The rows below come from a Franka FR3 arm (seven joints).
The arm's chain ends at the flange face. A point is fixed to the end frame.
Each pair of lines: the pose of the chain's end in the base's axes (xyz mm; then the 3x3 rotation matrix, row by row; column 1 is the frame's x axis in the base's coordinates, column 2 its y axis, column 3 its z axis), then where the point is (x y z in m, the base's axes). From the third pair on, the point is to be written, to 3 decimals.
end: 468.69, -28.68, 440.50; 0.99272, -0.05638, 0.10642; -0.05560, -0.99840, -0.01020; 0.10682, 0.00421, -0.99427
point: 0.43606 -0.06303 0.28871
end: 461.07, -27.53, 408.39; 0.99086, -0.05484, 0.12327; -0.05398, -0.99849, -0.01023; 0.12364, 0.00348, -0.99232
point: 0.43107 -0.06197 0.25607
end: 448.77, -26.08, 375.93; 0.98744, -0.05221, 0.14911; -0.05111, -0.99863, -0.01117; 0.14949, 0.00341, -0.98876
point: 0.423 -0.061 0.223
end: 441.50, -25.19, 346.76; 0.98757, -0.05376, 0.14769; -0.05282, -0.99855, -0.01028; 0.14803, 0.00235, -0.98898
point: 0.415 -0.060 0.194
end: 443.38, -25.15, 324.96; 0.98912, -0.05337, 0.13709; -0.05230, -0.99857, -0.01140; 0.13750, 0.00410, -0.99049
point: 0.416 -0.060 0.172
